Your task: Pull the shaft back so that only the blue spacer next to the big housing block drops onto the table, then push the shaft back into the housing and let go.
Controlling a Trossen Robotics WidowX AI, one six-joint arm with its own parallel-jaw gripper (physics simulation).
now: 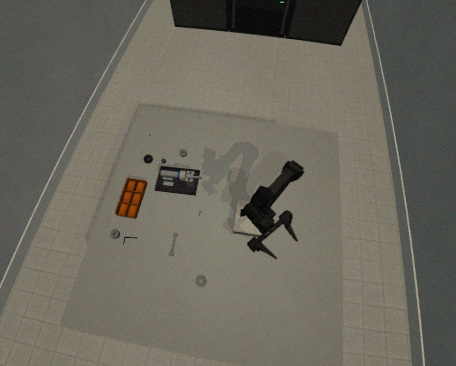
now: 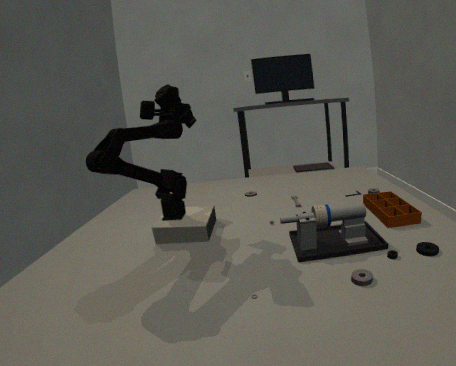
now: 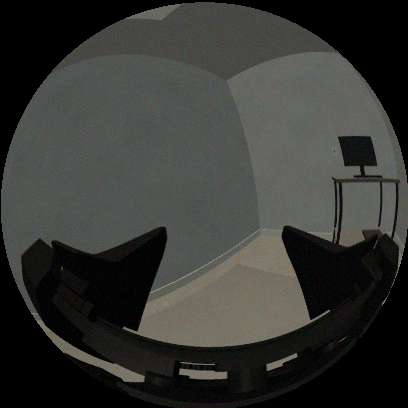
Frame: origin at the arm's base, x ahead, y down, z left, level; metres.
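Seen in the pictures: gripper, fingertip midpoint: point(image 1: 287, 250) point(image 2: 155, 109) point(image 3: 227, 233); arm's base, link origin: point(image 2: 174, 216).
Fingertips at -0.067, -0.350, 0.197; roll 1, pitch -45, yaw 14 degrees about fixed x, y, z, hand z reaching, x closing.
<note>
Offsets run from my fingertips to a thing's top centre, as dx, dy, dz. "*": to the spot under its first point.
The big grey housing block point(image 1: 169, 173) point(image 2: 351, 211) stands on a dark base plate point(image 1: 176, 190) point(image 2: 340, 248). The blue spacer @[+0.498, +0.299, -0.364] point(image 1: 179, 175) point(image 2: 327, 215) sits upright against the housing's end, with cream spacers point(image 1: 183, 175) point(image 2: 320, 216) beside it, between the housing and a smaller grey support point(image 1: 189, 176) point(image 2: 307, 235). The shaft @[* +0.406, +0.321, -0.363] point(image 1: 198, 177) point(image 2: 288, 220) sticks out beyond the support on the side towards the robot; its inner part is hidden. My gripper point(image 1: 287, 250) point(image 3: 227, 233) is wide open and empty, high up and far from the shaft, facing away from it.
An orange compartment tray @[+0.758, +0.371, -0.221] point(image 1: 131, 198) point(image 2: 392, 208) stands beyond the housing. Grey rings @[+0.542, +0.394, -0.542] point(image 1: 183, 152) @[+0.307, +0.400, +0.138] point(image 1: 201, 280) point(image 2: 368, 284), a black ring @[+0.740, +0.396, -0.474] point(image 1: 148, 159) point(image 2: 427, 248), a wrench @[+0.478, +0.399, -0.012] point(image 1: 173, 244) point(image 2: 296, 201) and a hex key @[+0.703, +0.402, +0.004] point(image 1: 130, 237) point(image 2: 353, 194) lie around. A desk with a monitor point(image 2: 283, 73) point(image 3: 357, 151) stands behind.
</note>
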